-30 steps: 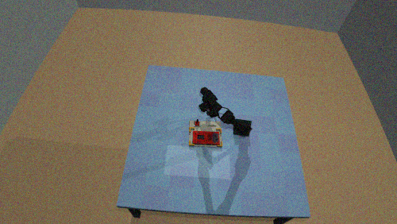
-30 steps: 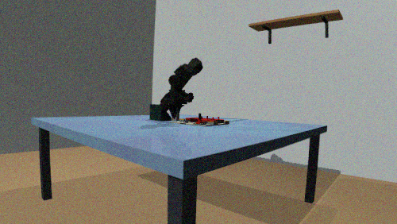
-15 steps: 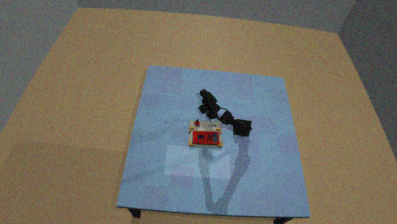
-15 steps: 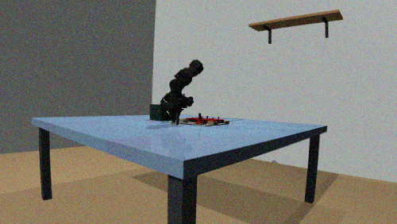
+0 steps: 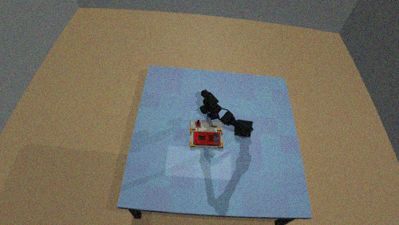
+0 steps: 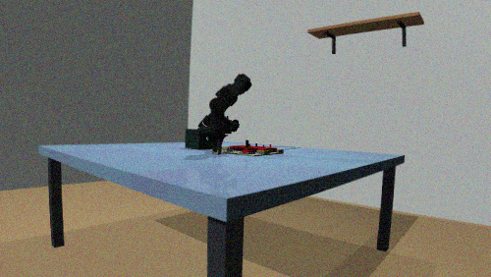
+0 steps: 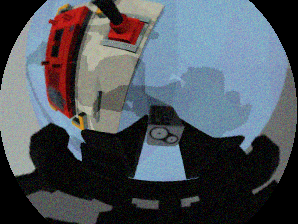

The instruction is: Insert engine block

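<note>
My gripper tip is now 1 cm below the engine block.
</note>
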